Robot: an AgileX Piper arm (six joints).
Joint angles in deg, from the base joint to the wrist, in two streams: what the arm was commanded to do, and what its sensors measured. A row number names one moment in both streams.
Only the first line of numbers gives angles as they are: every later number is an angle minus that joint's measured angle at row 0.
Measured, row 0:
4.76, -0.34, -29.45, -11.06, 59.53, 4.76
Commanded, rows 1 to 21:
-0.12, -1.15, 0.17, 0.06, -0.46, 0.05
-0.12, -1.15, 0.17, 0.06, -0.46, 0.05
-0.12, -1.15, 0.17, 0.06, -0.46, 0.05
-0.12, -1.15, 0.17, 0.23, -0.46, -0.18
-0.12, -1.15, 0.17, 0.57, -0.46, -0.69
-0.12, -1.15, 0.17, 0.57, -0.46, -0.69
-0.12, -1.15, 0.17, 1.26, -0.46, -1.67
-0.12, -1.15, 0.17, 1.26, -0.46, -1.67
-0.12, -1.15, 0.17, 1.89, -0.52, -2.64
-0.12, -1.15, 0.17, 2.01, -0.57, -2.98
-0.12, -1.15, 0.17, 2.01, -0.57, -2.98
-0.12, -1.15, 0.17, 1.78, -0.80, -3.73
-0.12, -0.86, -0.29, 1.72, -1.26, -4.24
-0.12, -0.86, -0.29, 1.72, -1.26, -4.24
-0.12, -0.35, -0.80, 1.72, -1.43, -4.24
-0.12, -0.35, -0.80, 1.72, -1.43, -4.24
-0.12, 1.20, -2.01, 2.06, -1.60, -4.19
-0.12, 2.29, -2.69, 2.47, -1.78, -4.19
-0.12, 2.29, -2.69, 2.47, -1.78, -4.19
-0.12, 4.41, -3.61, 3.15, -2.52, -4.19
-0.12, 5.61, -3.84, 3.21, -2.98, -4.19
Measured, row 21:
0.00, 3.20, -2.69, 2.47, -0.80, -3.79
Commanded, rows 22 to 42:
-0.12, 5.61, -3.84, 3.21, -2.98, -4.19
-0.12, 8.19, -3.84, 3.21, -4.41, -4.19
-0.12, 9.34, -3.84, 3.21, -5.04, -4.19
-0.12, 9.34, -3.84, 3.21, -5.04, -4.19
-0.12, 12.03, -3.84, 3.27, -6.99, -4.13
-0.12, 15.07, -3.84, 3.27, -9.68, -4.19
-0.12, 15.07, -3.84, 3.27, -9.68, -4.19
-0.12, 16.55, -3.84, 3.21, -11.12, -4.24
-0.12, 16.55, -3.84, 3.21, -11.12, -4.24
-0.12, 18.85, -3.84, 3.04, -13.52, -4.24
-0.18, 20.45, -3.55, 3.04, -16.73, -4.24
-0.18, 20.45, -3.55, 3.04, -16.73, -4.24
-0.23, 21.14, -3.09, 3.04, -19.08, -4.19
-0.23, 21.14, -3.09, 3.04, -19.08, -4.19
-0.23, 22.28, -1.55, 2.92, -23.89, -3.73
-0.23, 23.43, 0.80, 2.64, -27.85, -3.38
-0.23, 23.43, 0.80, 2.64, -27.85, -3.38
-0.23, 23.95, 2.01, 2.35, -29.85, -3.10
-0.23, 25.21, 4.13, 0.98, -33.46, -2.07
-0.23, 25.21, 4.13, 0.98, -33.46, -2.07
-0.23, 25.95, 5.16, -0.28, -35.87, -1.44
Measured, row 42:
0.00, 24.46, 2.69, 2.06, -29.62, -2.81
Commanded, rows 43 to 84:
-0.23, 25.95, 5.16, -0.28, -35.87, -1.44
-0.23, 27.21, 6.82, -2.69, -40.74, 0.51
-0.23, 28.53, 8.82, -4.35, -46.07, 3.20
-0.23, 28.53, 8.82, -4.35, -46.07, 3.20
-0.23, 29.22, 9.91, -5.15, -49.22, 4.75
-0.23, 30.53, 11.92, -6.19, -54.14, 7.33
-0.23, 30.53, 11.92, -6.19, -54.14, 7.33
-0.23, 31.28, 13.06, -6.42, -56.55, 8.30
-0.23, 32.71, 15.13, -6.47, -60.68, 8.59
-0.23, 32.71, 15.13, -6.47, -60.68, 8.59
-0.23, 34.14, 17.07, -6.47, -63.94, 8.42
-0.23, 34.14, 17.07, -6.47, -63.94, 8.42
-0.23, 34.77, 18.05, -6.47, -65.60, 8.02
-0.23, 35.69, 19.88, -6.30, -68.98, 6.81
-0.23, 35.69, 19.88, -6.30, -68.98, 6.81
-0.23, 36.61, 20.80, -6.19, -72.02, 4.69
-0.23, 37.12, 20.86, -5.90, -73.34, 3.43
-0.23, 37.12, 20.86, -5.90, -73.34, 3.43
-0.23, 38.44, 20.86, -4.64, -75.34, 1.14
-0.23, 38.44, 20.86, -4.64, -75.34, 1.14
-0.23, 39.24, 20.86, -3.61, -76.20, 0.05
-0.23, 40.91, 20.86, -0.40, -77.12, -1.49
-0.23, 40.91, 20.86, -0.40, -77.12, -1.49
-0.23, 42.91, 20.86, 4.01, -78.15, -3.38
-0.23, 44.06, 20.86, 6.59, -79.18, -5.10
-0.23, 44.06, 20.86, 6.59, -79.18, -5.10
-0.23, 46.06, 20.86, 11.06, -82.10, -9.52
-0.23, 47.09, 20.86, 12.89, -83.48, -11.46
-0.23, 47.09, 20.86, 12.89, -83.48, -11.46
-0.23, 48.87, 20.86, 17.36, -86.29, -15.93
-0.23, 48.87, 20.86, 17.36, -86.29, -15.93
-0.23, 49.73, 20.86, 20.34, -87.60, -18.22
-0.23, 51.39, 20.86, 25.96, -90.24, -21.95
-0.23, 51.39, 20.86, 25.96, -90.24, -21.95
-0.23, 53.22, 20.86, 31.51, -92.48, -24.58
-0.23, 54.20, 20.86, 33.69, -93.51, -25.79
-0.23, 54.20, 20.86, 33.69, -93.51, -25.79
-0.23, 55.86, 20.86, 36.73, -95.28, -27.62
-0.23, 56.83, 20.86, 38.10, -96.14, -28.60
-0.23, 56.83, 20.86, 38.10, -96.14, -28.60
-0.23, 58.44, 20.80, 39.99, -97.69, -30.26
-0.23, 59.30, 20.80, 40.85, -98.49, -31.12
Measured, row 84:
0.00, 58.38, 20.80, 38.79, -96.26, -29.11
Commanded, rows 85 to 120:
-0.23, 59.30, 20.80, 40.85, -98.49, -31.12
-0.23, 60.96, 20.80, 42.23, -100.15, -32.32
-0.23, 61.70, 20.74, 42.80, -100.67, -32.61
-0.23, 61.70, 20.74, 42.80, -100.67, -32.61
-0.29, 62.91, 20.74, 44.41, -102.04, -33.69
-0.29, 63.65, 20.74, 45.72, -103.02, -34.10
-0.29, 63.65, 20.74, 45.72, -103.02, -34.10
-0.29, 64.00, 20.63, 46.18, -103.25, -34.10
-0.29, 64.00, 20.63, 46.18, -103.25, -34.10
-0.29, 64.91, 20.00, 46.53, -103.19, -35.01
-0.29, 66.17, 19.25, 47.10, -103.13, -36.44
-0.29, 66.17, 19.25, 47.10, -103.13, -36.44
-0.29, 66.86, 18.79, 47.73, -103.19, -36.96
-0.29, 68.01, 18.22, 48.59, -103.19, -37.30
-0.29, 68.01, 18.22, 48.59, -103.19, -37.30
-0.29, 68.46, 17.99, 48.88, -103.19, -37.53
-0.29, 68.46, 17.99, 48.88, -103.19, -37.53
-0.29, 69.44, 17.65, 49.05, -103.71, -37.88
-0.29, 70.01, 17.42, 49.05, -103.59, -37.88
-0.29, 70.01, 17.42, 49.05, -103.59, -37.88
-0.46, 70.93, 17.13, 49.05, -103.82, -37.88
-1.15, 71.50, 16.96, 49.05, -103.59, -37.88
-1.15, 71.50, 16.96, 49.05, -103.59, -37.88
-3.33, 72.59, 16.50, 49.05, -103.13, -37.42
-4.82, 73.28, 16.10, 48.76, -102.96, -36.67
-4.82, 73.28, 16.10, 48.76, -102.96, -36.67
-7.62, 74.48, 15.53, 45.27, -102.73, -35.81
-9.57, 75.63, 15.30, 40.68, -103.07, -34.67
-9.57, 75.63, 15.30, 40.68, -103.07, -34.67
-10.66, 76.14, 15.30, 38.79, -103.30, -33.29
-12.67, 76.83, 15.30, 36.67, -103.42, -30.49
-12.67, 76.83, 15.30, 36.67, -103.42, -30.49
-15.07, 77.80, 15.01, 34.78, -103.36, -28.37
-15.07, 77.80, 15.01, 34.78, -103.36, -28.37
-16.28, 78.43, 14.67, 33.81, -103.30, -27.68
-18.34, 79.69, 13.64, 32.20, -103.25, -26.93
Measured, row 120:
-15.59, 78.61, 15.24, 34.90, -102.67, -28.94
